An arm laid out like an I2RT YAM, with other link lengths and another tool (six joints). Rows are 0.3 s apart.
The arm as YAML. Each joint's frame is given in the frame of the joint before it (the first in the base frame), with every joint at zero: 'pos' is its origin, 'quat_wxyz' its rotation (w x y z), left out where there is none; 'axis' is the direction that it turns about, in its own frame. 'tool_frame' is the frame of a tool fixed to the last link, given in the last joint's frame.
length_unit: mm
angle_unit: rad
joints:
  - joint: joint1
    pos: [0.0, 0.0, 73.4]
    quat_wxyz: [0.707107, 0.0, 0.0, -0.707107]
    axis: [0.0, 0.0, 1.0]
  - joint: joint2
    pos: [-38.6, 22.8, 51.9]
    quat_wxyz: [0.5, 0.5, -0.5, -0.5]
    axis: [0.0, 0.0, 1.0]
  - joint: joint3
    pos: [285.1, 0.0, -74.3]
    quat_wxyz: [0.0, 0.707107, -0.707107, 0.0]
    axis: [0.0, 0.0, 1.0]
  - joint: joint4
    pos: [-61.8, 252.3, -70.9]
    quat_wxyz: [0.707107, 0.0, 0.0, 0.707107]
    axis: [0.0, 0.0, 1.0]
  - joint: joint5
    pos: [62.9, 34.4, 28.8]
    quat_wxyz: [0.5, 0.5, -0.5, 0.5]
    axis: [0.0, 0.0, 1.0]
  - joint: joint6
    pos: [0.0, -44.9, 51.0]
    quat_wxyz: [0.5, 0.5, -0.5, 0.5]
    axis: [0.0, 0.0, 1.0]
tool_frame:
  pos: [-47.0, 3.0, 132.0]
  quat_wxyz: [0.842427, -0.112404, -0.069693, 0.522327]
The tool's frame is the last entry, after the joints.
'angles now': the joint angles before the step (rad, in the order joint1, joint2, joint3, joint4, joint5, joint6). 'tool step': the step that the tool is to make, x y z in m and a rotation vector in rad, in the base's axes. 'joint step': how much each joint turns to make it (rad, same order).
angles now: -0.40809 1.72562 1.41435 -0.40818 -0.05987 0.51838
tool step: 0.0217 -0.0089 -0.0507 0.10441 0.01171 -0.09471
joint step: 0.01853 0.13036 0.00790 0.07811 0.02159 0.14424
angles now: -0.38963 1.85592 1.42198 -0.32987 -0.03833 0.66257
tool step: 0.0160 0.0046 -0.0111 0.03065 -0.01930 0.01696
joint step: 0.01067 0.04945 0.02022 0.03677 -0.02912 0.02153
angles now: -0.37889 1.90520 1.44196 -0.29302 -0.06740 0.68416
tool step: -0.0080 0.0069 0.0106 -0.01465 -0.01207 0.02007
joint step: 0.00294 -0.04905 -0.03698 0.00325 -0.00631 -0.01842
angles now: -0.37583 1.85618 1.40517 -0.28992 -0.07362 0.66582
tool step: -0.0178 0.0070 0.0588 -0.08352 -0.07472 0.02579
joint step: -0.00005 -0.13493 -0.01841 -0.02007 0.01221 -0.05528
